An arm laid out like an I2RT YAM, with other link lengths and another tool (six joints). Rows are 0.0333 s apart.
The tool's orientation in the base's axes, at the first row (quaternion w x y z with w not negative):
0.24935 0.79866 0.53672 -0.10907
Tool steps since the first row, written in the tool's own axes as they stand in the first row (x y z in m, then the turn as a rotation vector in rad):
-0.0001 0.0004 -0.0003 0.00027 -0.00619 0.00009
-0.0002 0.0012 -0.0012 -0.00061 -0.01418 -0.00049
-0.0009 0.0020 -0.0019 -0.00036 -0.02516 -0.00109
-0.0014 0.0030 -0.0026 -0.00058 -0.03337 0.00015
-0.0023 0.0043 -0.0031 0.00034 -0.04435 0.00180
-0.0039 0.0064 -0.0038 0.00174 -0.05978 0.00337
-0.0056 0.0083 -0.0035 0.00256 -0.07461 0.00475
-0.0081 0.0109 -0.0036 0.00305 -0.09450 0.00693
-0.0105 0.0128 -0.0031 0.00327 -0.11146 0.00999
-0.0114 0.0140 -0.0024 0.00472 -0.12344 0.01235
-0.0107 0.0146 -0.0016 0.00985 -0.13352 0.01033
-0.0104 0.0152 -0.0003 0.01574 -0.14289 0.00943
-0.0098 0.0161 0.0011 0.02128 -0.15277 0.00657
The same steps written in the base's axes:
0.0003 0.0000 0.0004 -0.00553 0.00202 -0.00194
0.0009 0.0001 0.0014 -0.01322 0.00401 -0.00330
0.0013 -0.0003 0.0026 -0.02318 0.00781 -0.00599
0.0019 -0.0007 0.0037 -0.03064 0.00945 -0.00926
0.0027 -0.0015 0.0049 -0.04013 0.01263 -0.01416
0.0039 -0.0031 0.0068 -0.05349 0.01757 -0.02045
0.0050 -0.0052 0.0078 -0.06655 0.02195 -0.02616
0.0064 -0.0079 0.0097 -0.08429 0.02718 -0.03383
0.0072 -0.0107 0.0109 -0.09938 0.03086 -0.04130
0.0080 -0.0121 0.0110 -0.10950 0.03440 -0.04732
0.0089 -0.0121 0.0102 -0.11683 0.04258 -0.05070
0.0097 -0.0127 0.0091 -0.12310 0.05058 -0.05517
0.0109 -0.0133 0.0079 -0.13015 0.05946 -0.05796

